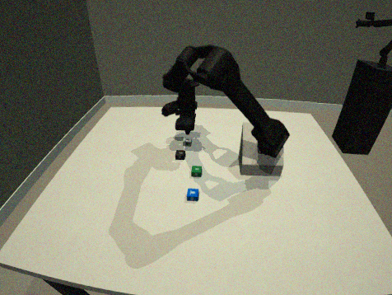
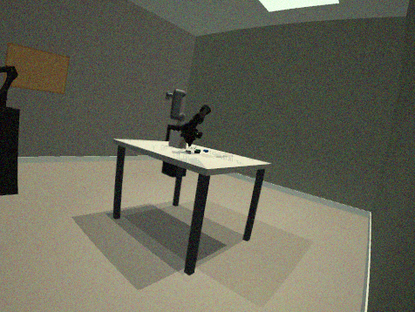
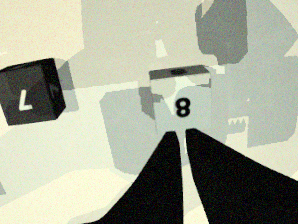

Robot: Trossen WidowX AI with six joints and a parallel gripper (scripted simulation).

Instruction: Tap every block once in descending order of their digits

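The black block marked 7 is 2 cm ahead of my gripper tip, 8 cm to the left of it and 4 cm below it. Round my gripper tip: blue block: 5 cm behind, 27 cm to the left, 4 cm below; green block: 5 cm behind, 16 cm to the left, 4 cm below.
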